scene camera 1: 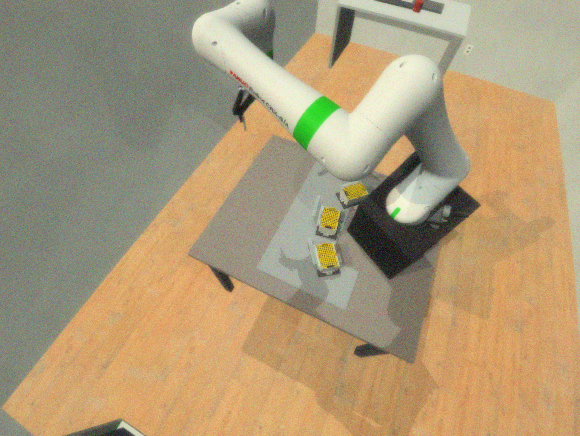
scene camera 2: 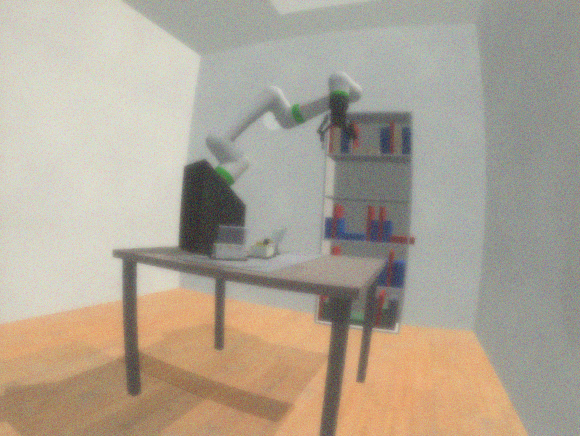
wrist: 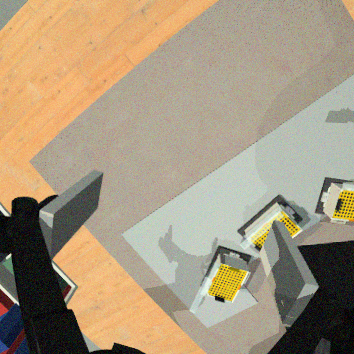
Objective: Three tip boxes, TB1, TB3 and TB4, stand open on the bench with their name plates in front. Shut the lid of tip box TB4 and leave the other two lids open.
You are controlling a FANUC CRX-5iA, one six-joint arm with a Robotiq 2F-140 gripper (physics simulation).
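Places are measured from the arm's base along level axes (x ahead, y left, z up), in centimetres.
Pixels of known places: gripper, fingertip midpoint: (scene camera 1: 263,125) (scene camera 2: 337,151) (wrist: 183,213); arm's base, link origin: (scene camera 2: 214,187).
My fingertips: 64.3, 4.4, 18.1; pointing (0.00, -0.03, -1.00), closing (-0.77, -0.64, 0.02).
Observation:
Ahead of a thing's pixels: the offset from my fingertips to its top centre, as dx, dy, dz. "*": to the spot under its first point. Level surfaces: height alone.
Three tip boxes with yellow tip racks stand on the bench: one nearest the front edge @[* -40.9, +17.1, -46.0] (scene camera 1: 327,256) (wrist: 227,281), a middle one @[-34.2, -2.2, -44.2] (scene camera 1: 329,219) (wrist: 282,222) and a far one @[-39.6, -24.1, -44.2] (scene camera 1: 354,192) (wrist: 345,202). Their yellow racks show uncovered. Two boxes show in scene camera 2, a left one @[-40.5, -23.3, -45.0] (scene camera 2: 230,250) and a right one @[-35.4, -2.5, -45.0] (scene camera 2: 263,249), with raised translucent lids. The name plates cannot be read, so I cannot tell which box is TB4. My gripper (scene camera 1: 240,120) (scene camera 2: 339,141) (wrist: 183,213) is open and empty, high above the bench. Its right finger partly covers the middle box in the wrist view.
The boxes stand on a pale mat @[dz -51.6] (scene camera 1: 280,250) (wrist: 215,200) on the grey-brown bench @[dz -51.9] (scene camera 1: 240,200) (scene camera 2: 330,274) (wrist: 150,145). The black robot pedestal (scene camera 1: 385,250) (scene camera 2: 202,210) is close beside them. A bookshelf (scene camera 2: 411,180) stands behind the bench, and a white table (scene camera 1: 400,19) stands farther off.

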